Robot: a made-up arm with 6 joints.
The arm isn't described. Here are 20 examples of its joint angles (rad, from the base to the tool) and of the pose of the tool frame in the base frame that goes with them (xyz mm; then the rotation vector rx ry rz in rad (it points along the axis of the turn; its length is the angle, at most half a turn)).
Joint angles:
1: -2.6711 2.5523 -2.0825 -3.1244 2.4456 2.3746
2: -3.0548 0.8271 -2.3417 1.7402 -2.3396 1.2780
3: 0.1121 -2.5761 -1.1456 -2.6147 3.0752 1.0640
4: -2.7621 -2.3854 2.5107 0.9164 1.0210 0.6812
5: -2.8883 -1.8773 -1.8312 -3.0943 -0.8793 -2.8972
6: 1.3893 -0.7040 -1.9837 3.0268 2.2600 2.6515
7: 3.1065 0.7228 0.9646 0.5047 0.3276 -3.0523
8: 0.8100 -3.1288 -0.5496 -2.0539 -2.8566 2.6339
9: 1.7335 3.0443 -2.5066 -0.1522 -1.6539 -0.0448
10: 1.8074 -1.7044 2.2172 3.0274 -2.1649 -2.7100
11: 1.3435 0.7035 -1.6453 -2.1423 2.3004 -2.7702
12: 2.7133 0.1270 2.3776 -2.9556 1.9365 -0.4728
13: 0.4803 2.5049 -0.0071 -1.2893 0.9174 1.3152
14: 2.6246 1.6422 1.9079 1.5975 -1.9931 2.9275
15: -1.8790 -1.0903 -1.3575 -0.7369 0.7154 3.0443
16: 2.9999 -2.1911 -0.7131 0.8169 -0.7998 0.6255
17: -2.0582 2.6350 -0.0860 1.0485 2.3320 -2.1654
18: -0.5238 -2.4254 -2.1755 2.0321 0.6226 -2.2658
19: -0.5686 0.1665 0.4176 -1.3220 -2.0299 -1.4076
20: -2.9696 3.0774 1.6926 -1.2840 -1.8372 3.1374
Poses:
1: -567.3 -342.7 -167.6 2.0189 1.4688 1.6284
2: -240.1 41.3 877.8 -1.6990 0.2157 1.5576
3: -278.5 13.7 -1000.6 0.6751 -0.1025 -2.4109
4: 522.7 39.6 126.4 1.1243 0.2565 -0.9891
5: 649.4 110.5 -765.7 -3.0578 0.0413 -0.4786
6: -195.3 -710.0 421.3 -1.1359 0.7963 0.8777
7: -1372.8 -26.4 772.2 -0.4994 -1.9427 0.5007
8: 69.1 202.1 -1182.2 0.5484 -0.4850 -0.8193
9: -114.4 240.7 -215.2 0.8561 -0.8975 1.4193
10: 107.0 -593.4 419.0 -1.6935 2.2522 0.5495
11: 92.4 181.9 1148.3 -1.7840 1.6753 -0.5559
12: -515.9 210.6 794.6 -0.1434 -0.5941 -0.9882
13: 884.5 381.3 -1174.6 -0.1873 2.4262 -0.9436
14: -610.1 455.1 -374.7 -0.9103 -1.2279 -2.2105
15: 397.7 1314.0 127.1 -1.7562 0.7881 0.8111
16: 874.3 -91.8 -1087.6 -2.0003 1.8881 0.8554
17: -192.3 -681.2 -1104.0 0.0526 1.2170 0.6748
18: 137.0 73.9 -595.8 -0.1992 1.3906 -0.1791
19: 453.4 -67.5 1584.6 -0.9224 -2.0166 -1.6348
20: 514.1 -109.8 -804.5 -0.0804 -2.4668 1.8329
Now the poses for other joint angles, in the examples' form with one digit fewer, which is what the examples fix.
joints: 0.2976 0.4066 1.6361 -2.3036 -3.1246 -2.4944
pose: 719 275 868 0.258 -1.080 0.089
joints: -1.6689 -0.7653 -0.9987 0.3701 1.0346 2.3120
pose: 231 1338 870 -0.517 0.647 0.671
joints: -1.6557 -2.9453 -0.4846 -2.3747 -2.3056 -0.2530
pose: 142 121 -1264 -0.658 0.835 0.337
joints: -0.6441 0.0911 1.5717 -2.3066 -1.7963 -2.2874
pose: 603 -248 987 -1.675 -1.913 -1.090
